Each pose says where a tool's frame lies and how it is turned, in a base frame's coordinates. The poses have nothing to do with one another.
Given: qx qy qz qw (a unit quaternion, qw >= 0); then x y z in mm.
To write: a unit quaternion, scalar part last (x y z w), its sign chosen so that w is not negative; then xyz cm. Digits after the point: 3 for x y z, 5 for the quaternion.
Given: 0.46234 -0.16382 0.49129 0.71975 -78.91 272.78 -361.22
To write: 0.46234 -0.16382 0.49129 0.71975 -7.891 27.278 -36.122
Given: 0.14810 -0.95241 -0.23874 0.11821 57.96 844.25 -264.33
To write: 0.14810 -0.95241 -0.23874 0.11821 5.796 84.425 -26.433
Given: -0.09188 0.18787 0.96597 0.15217 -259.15 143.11 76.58
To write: -0.09188 0.18787 0.96597 0.15217 -25.915 14.311 7.658
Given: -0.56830 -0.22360 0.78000 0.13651 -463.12 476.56 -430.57
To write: -0.56830 -0.22360 0.78000 0.13651 -46.312 47.656 -43.057
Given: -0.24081 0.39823 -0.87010 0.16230 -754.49 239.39 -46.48
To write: -0.24081 0.39823 -0.87010 0.16230 -75.449 23.939 -4.648
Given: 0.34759 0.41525 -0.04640 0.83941 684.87 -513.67 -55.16
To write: 0.34759 0.41525 -0.04640 0.83941 68.487 -51.367 -5.516
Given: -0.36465 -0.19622 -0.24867 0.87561 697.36 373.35 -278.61
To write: -0.36465 -0.19622 -0.24867 0.87561 69.736 37.335 -27.861
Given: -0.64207 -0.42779 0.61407 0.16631 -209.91 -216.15 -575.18
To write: -0.64207 -0.42779 0.61407 0.16631 -20.991 -21.615 -57.518
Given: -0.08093 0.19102 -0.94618 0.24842 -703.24 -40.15 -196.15
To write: -0.08093 0.19102 -0.94618 0.24842 -70.324 -4.015 -19.615
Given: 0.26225 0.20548 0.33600 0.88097 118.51 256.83 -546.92
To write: 0.26225 0.20548 0.33600 0.88097 11.851 25.683 -54.692
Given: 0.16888 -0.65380 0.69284 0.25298 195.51 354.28 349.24
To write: 0.16888 -0.65380 0.69284 0.25298 19.551 35.428 34.924
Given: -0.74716 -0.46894 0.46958 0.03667 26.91 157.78 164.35
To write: -0.74716 -0.46894 0.46958 0.03667 2.691 15.778 16.435
